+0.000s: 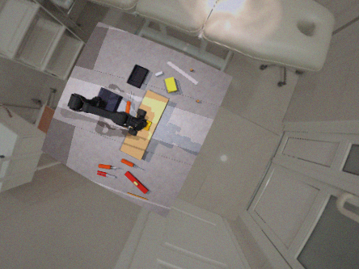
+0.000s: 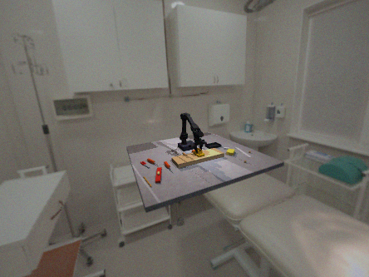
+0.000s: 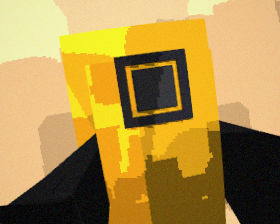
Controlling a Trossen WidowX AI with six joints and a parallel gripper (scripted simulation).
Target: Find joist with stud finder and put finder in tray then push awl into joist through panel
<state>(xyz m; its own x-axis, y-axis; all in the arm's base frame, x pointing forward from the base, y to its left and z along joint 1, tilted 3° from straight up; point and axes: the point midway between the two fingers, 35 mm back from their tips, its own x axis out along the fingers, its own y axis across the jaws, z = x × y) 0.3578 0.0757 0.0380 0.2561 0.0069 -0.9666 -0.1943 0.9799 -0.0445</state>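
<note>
Now: gripper tip 280 mm past the black tray, 270 mm to the right of it and 50 mm above it. The rest, counted from my gripper tip: awl (170 mm behind, 130 mm to the right, 60 mm below); yellow block (360 mm to the left, 50 mm below, 20 mm behind); yellow stud finder (20 mm above, 10 mm ahead).
</note>
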